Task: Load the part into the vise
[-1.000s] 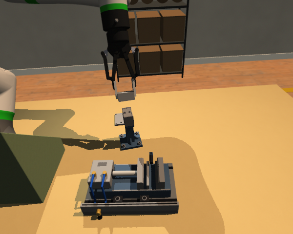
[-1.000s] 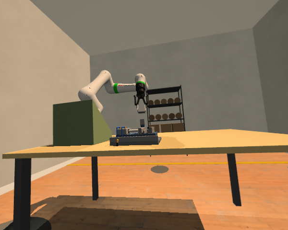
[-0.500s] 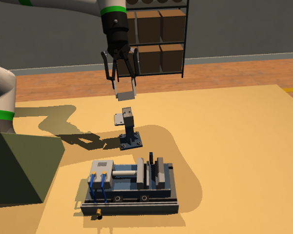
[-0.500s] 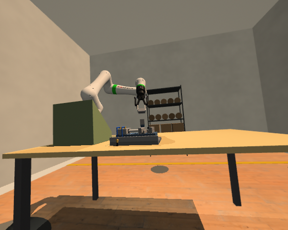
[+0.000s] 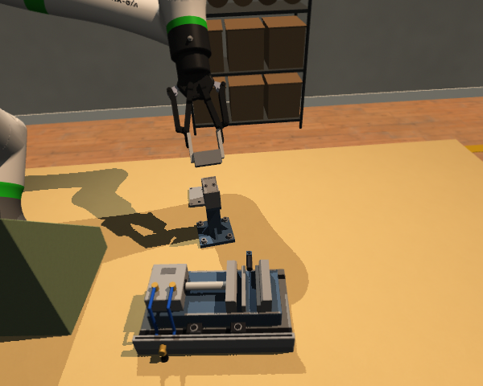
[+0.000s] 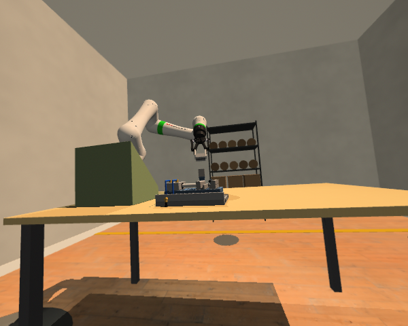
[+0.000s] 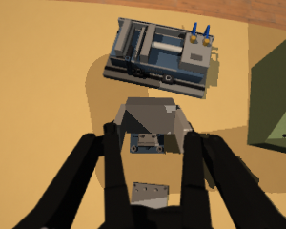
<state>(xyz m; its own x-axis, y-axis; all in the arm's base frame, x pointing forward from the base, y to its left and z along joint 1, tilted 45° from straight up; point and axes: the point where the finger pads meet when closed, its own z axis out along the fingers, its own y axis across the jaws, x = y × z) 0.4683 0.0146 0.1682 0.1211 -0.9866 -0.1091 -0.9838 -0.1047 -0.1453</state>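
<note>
Right now my hand is 3 cm above the part and 2 cm to the left of it. From my hand the other things lie so: infeed plate (25 cm below, 15 cm to the left, 3 cm behind); V-block post (20 cm below, 1 cm to the right); work stop (20 cm to the right, 17 cm below, 8 cm ahead).
</note>
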